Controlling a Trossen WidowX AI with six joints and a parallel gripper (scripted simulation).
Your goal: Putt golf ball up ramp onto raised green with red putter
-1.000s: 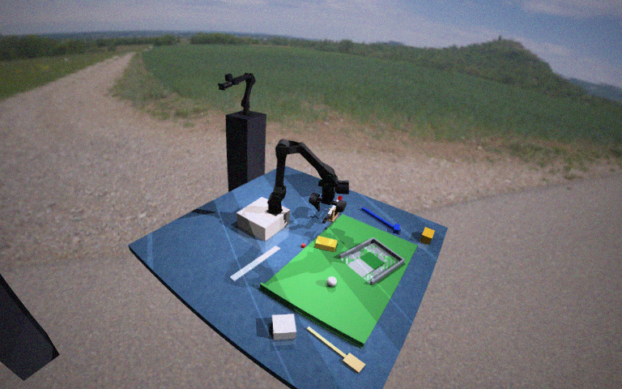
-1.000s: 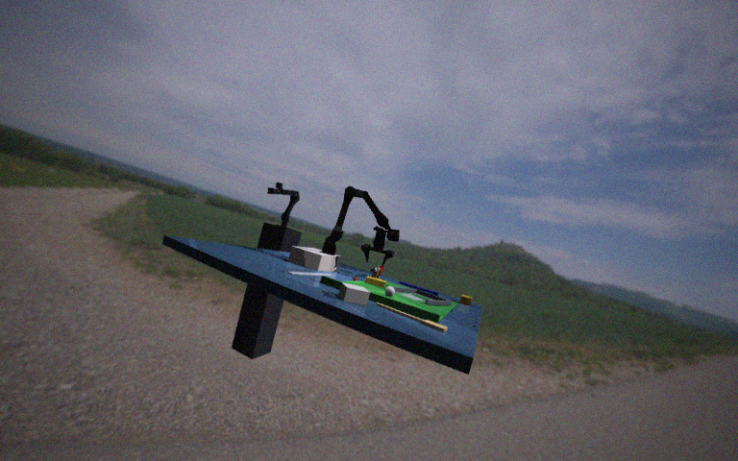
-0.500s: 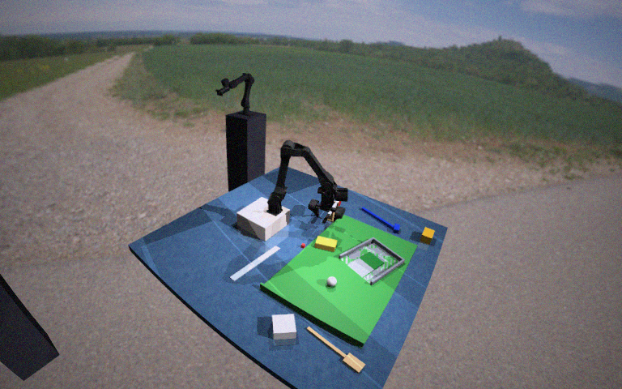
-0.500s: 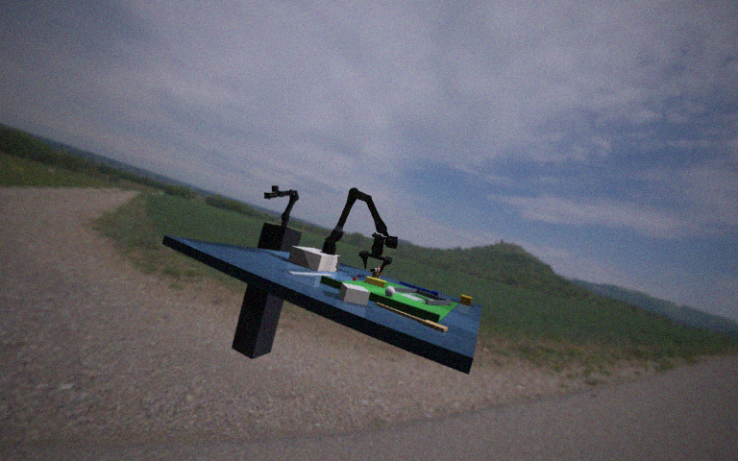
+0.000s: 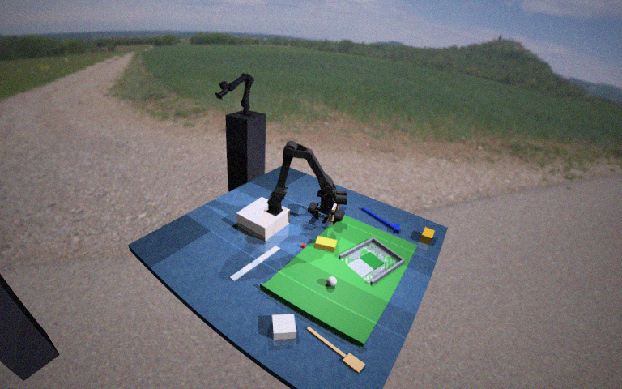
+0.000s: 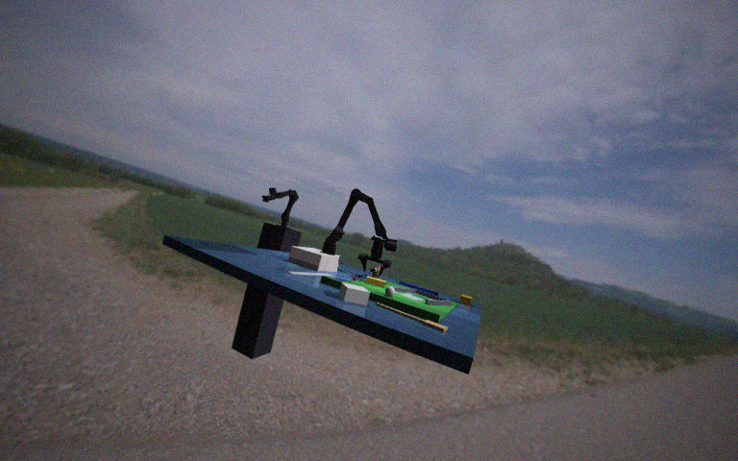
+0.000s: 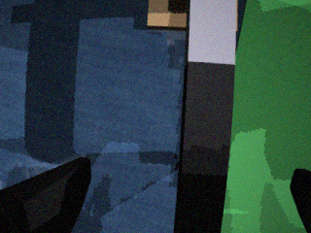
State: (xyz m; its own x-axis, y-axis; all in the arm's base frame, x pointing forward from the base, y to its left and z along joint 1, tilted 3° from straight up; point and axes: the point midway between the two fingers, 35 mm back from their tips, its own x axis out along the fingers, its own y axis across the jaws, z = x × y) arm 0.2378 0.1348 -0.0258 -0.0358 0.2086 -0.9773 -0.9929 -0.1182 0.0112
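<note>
Right now my gripper tip is 2 cm past the red putter, 11 cm to the right of it and 2 cm below it. The rest, counted from my gripper tip: green mat (24 cm ahead, 20 cm to the right, 4 cm below); then blue putter (25 cm ahead, 26 cm to the left, 2 cm below); then white golf ball (22 cm ahead, 36 cm to the right, 1 cm below).
</note>
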